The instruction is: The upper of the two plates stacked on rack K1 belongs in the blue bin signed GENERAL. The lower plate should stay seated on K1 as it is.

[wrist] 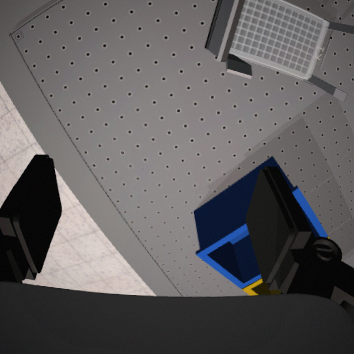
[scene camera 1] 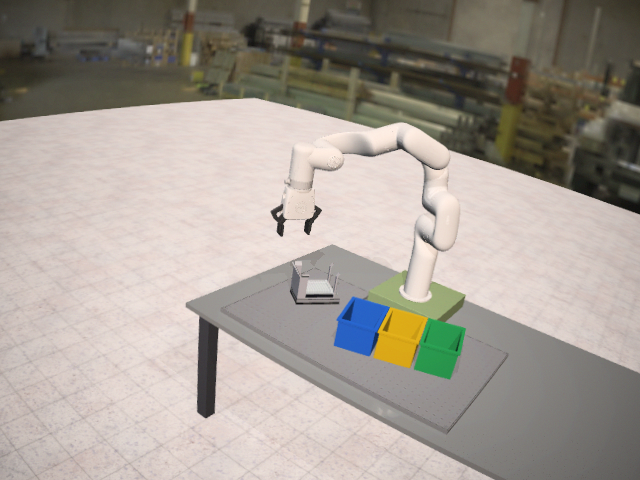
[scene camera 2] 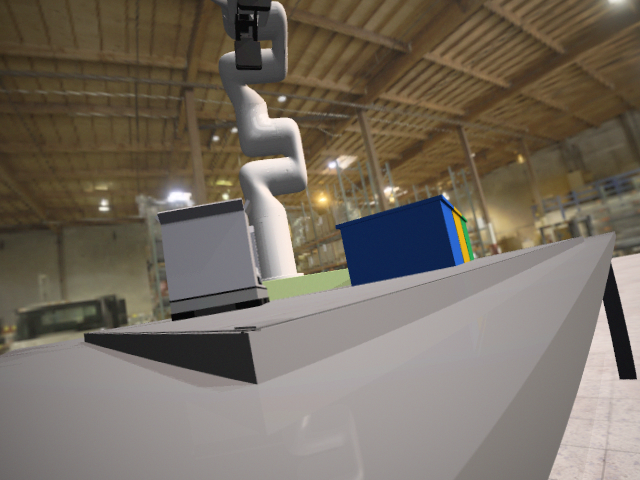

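Seen in the pictures: gripper, fingertip midpoint: (wrist: 154,188) (scene camera 1: 293,234) (scene camera 2: 251,41); arm's base at its link origin: (scene camera 1: 415,294) (scene camera 2: 278,281).
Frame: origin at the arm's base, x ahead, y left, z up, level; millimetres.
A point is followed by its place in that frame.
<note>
Rack K1 (scene camera 1: 297,284) @[x 335, y -301, z 29 mm] (scene camera 2: 206,253) @[x 318, y -324, z 26 mm] (wrist: 218,30) @[x 330, y -308, z 14 mm] stands on the perforated board, with a tall grey side panel and thin posts. A pale, gridded plate (scene camera 1: 319,287) @[x 262, y -257, z 12 mm] (wrist: 280,37) @[x 260, y -274, z 6 mm] sits flat in it; the lower plate cannot be told apart from it in these views. In scene camera 2 the panel hides the plates. The blue bin (scene camera 1: 356,330) @[x 446, y 11, z 38 mm] (scene camera 2: 398,245) @[x 393, y -67, z 5 mm] (wrist: 220,215) @[x 418, y -60, z 10 mm] stands near the rack; its sign is not readable. My gripper (scene camera 1: 294,234) @[x 413, y -291, z 240 mm] (scene camera 2: 248,67) (wrist: 154,188) @[x 413, y -291, z 240 mm] is open and empty, pointing down, high above the table's rack end and apart from the rack.
A yellow bin (scene camera 1: 395,348) @[x 410, y 136, z 15 mm] (wrist: 254,288) @[x 413, y 103, z 50 mm] and a green bin (scene camera 1: 435,360) @[x 374, y 259, z 13 mm] stand in a row beside the blue bin. The arm's green base block (scene camera 1: 385,292) @[x 78, y -86, z -1 mm] is behind the bins. The perforated board (scene camera 1: 289,330) @[x 499, y -196, z -40 mm] (wrist: 125,100) @[x 472, y -264, z -40 mm] lies on the grey table (scene camera 1: 542,361) @[x -5, y 544, z -53 mm].
</note>
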